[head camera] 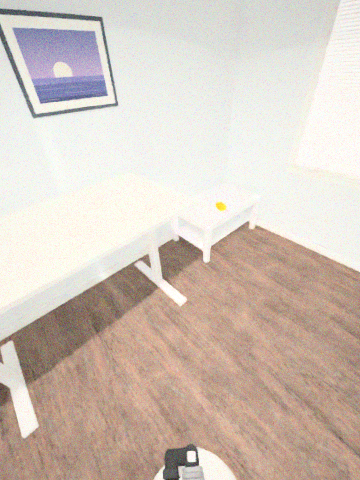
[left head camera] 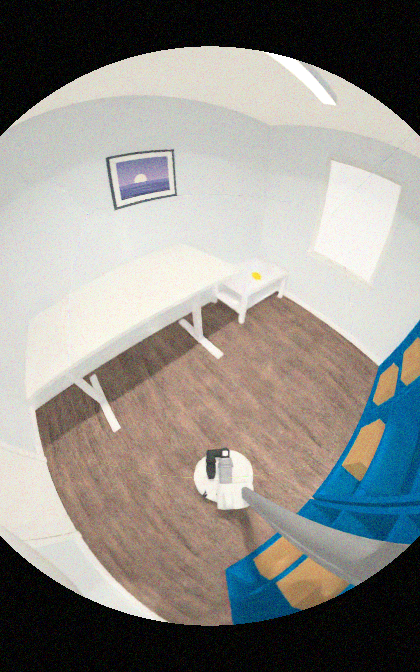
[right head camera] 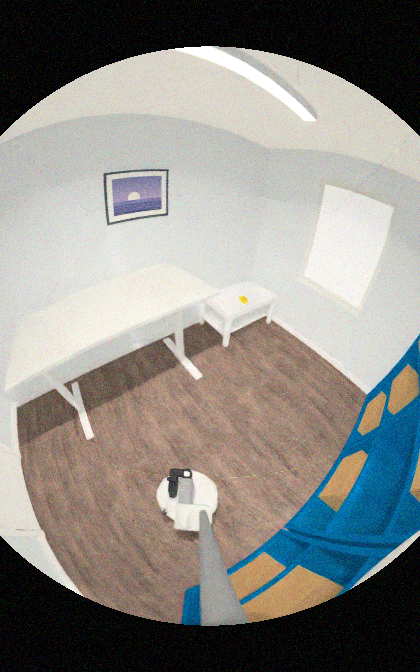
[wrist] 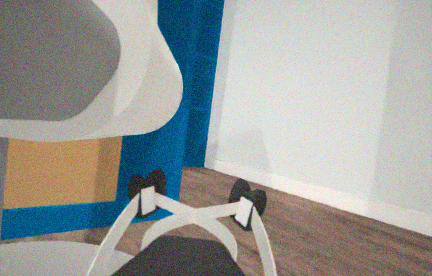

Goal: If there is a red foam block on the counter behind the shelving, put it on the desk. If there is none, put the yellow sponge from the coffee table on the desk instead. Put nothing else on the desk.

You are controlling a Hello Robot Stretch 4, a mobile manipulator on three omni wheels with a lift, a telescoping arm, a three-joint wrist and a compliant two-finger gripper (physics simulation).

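Frame: origin at the robot's base, x ahead, y left, z up, level; centimetres.
Seen in the pictures: gripper, fingertip midpoint: [wrist: 198, 189].
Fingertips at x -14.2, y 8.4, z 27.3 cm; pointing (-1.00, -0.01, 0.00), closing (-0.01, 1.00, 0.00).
A point is followed by its place in that frame.
The yellow sponge [head camera: 221, 206] @[x 189.2, y -49.0, z 46.8 cm] [left head camera: 256, 276] [right head camera: 243, 299] lies on the white coffee table [head camera: 206, 245] @[x 160.8, y -30.0, z 20.8 cm] [left head camera: 242, 310] [right head camera: 226, 332], beyond the far right end of the desk. The long white desk [head camera: 90, 220] @[x 107.1, y 46.1, z 92.2 cm] [left head camera: 130, 295] [right head camera: 110, 310] stands along the left wall, and no object shows on its top. The blue shelving [left head camera: 395, 450] [right head camera: 385, 480] [wrist: 172, 30] @[x -100.8, y -11.5, z 71.1 cm] is at the right and lower right of the side head views. The counter and any red foam block do not show in these views. My gripper [wrist: 198, 189] @[x -14.2, y 8.4, z 27.3 cm] is open and empty in the wrist view, its two fingertips apart.
Tan boxes [left head camera: 365, 447] [right head camera: 344, 477] [wrist: 52, 172] @[x -67.0, y -35.2, z 14.8 cm] stand in the shelving. Desk feet [head camera: 172, 290] [left head camera: 210, 346] [right head camera: 190, 367] stick out over the wood floor [head camera: 240, 350] @[x 70.1, y -40.8, z -2.8 cm]. A framed picture [head camera: 65, 65] @[x 162.5, y 54.8, z 161.8 cm] [left head camera: 142, 178] [right head camera: 136, 196] hangs above the desk, and a window [left head camera: 357, 220] [right head camera: 348, 245] is in the right wall.
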